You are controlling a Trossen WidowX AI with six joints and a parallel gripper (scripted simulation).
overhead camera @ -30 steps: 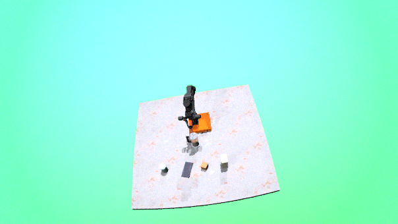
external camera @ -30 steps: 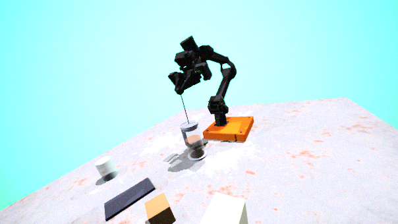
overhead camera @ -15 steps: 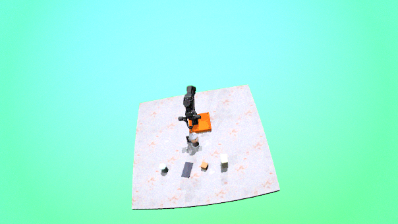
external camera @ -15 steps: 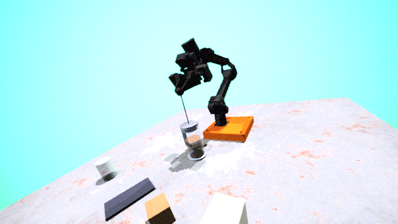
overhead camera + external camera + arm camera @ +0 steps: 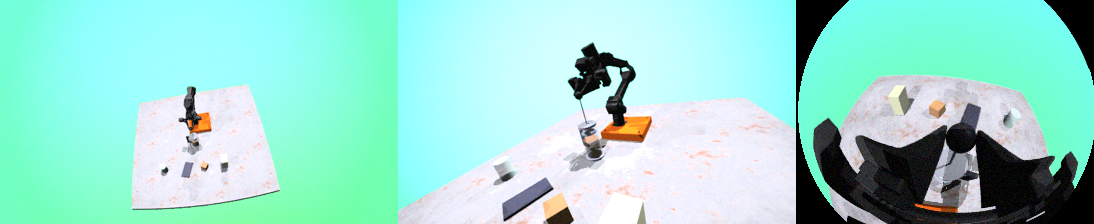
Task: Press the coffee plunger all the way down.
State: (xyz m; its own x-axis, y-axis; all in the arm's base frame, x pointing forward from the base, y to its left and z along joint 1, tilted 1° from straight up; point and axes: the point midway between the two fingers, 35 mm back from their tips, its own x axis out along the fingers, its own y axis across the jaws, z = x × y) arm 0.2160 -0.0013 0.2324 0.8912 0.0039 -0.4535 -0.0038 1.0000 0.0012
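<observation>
Now: gripper tip 130 mm above the coffee press, 20 mm to the left of it and 10 mm past it. Round my gripper tip: dark flat slab (260 mm ahead, 250 mm below, 80 mm to the right); then white block (250 mm to the left, 230 mm ahead, 200 mm below).
</observation>
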